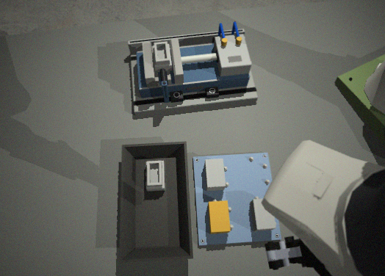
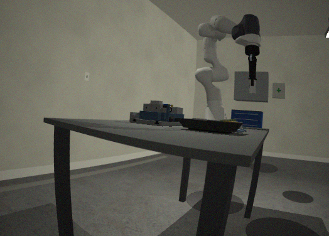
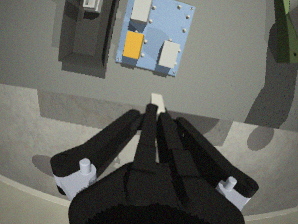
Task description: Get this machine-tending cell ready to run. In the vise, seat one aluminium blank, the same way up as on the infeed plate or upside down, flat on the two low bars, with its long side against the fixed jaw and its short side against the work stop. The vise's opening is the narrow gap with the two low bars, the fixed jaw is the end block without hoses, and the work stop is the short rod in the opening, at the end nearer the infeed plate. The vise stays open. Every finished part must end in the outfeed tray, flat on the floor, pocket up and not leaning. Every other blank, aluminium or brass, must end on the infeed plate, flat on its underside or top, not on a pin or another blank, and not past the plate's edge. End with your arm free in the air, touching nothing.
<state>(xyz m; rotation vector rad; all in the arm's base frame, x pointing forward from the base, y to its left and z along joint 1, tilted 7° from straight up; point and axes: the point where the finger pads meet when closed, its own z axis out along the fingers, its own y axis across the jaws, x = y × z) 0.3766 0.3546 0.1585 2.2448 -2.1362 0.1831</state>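
The work stop lies 39 cm to the right of my hand, 17 cm ahead of it and 13 cm below it. Round my hand: hose block: 44 cm to the right, 14 cm below, 1 cm ahead; then moving jaw: 43 cm to the right, 14 cm below, 14 cm ahead; then brass blank: 19 cm below, 8 cm to the right, 7 cm ahead.
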